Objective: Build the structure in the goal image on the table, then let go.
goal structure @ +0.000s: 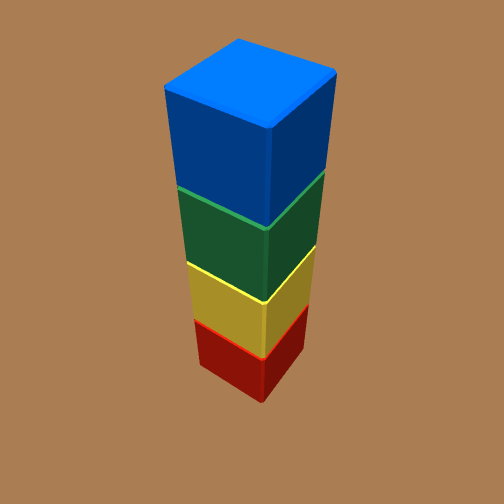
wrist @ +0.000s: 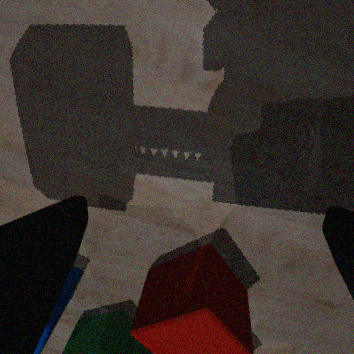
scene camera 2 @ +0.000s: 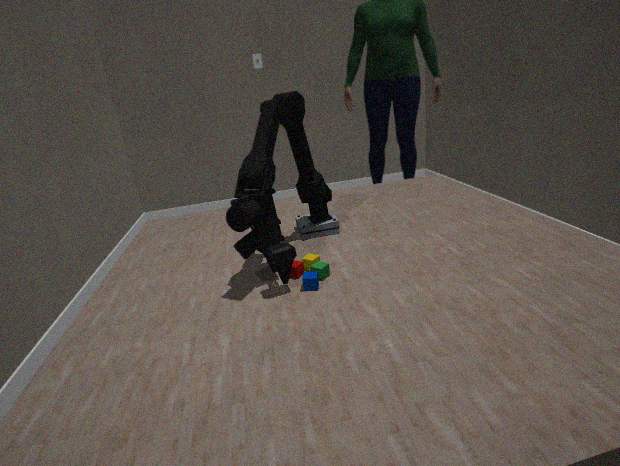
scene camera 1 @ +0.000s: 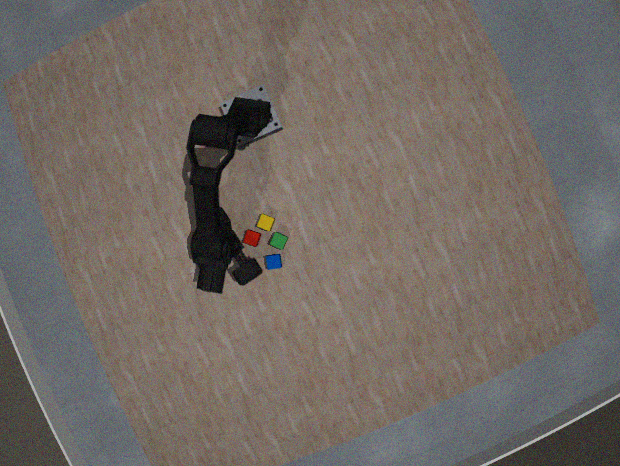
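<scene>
A red cube (scene camera 1: 251, 238) (scene camera 2: 296, 269) (wrist: 197, 295), a yellow cube (scene camera 1: 265, 221) (scene camera 2: 311, 260), a green cube (scene camera 1: 278, 240) (scene camera 2: 320, 270) (wrist: 102, 332) and a blue cube (scene camera 1: 273, 261) (scene camera 2: 310, 281) (wrist: 62, 303) sit low in a loose cluster. From above, small gaps show between them. Yellow does not show in the wrist view. My gripper (scene camera 1: 241, 257) (wrist: 208, 213) is open and empty, low beside the red and blue cubes. In the wrist view, red lies below the space between the fingertips, and the left finger hides part of blue. One fingertip is hidden in the second scene view.
The arm's grey base plate (scene camera 1: 260, 93) (scene camera 2: 317, 230) stands behind the cubes, and the black arm arches over the side nearest red. A person in a green top (scene camera 2: 391, 40) stands by the far wall. Arm shadows lie beside the gripper.
</scene>
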